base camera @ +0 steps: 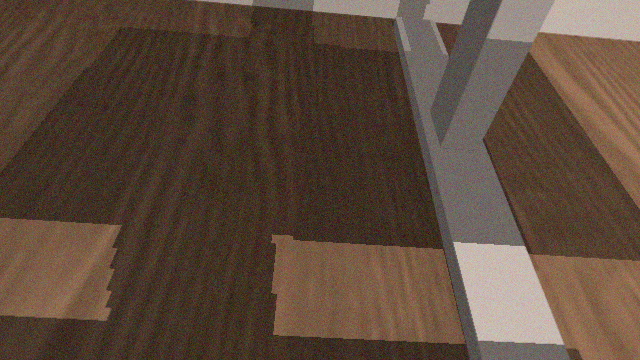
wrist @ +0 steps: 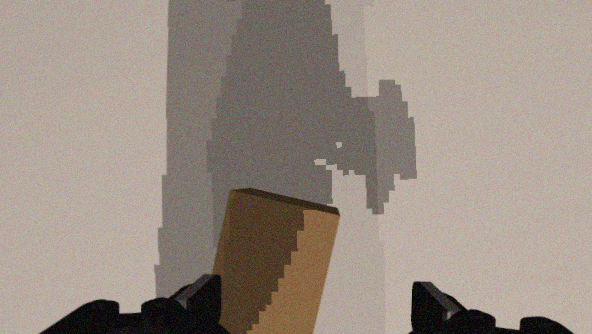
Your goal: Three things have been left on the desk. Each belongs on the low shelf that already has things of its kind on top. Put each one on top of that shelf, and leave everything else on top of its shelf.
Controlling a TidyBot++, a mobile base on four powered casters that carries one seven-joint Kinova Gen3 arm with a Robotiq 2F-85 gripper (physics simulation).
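Frame: origin at the arm's base, x ahead, y left, z up, level; metres.
Where they show: gripper, between the fingertips: (wrist: 315, 300).
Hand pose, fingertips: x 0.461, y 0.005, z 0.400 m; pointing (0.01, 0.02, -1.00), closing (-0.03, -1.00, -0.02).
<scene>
After its pixels a point has its place.
An orange-brown box (wrist: 280, 250) {y 0.024, x 0.478, z 0.373 m} lies on the pale desk top (wrist: 490, 150) {y -0.111, x 0.533, z 0.323 m} in the lower middle of the wrist view, turned slightly. Its left part is in shadow, and its near end runs out of the bottom of the view. My gripper (wrist: 315, 300) {y 0.005, x 0.461, z 0.400 m} is open, its two black fingertips wide apart over the desk. The box shows between them, nearer the left finger, which covers part of its left edge. Whether the fingertips are level with the box cannot be told. The other two things and the low shelves do not show in either view.
In the base view a grey metal foot (base camera: 482, 195) runs along the wooden floor (base camera: 200, 150) {y 0.136, x 0.472, z -0.396 m} on the right, with a slanting grey upright (base camera: 492, 85) {y -0.204, x 0.487, z -0.272 m} rising from it. A pale wall (base camera: 590, 17) {y -0.577, x 0.928, z -0.356 m} stands at the back. Grey shadows cross the desk top.
</scene>
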